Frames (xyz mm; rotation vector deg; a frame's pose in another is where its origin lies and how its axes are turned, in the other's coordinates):
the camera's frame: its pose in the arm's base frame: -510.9 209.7 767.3 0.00 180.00 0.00
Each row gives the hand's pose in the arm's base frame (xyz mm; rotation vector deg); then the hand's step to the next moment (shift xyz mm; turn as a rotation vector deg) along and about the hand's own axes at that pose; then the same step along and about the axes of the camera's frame.
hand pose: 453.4 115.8 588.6 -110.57 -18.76 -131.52
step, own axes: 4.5 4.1 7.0 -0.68 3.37 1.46
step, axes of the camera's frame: -6.9 -2.1 -5.9 -2.30 -2.94 0.15
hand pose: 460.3 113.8 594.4 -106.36 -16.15 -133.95
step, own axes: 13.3 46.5 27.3 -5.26 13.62 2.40
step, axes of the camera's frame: -33.4 -38.8 -21.6 -6.56 -12.70 3.81
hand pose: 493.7 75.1 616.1 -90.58 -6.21 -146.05
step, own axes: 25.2 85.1 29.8 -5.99 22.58 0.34
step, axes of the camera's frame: -28.7 -82.1 -34.8 -6.46 -21.77 5.49
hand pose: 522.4 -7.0 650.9 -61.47 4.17 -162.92
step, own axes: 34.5 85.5 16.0 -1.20 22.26 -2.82
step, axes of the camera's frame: 8.5 -89.0 -27.8 -0.77 -21.96 4.69
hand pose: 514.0 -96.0 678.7 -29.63 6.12 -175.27
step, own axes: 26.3 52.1 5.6 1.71 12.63 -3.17
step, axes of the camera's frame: 21.7 -53.6 -10.0 2.34 -12.48 3.36
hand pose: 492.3 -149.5 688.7 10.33 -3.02 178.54
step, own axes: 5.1 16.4 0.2 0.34 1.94 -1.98
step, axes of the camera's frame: 5.4 -16.3 -0.3 0.61 -1.86 1.99
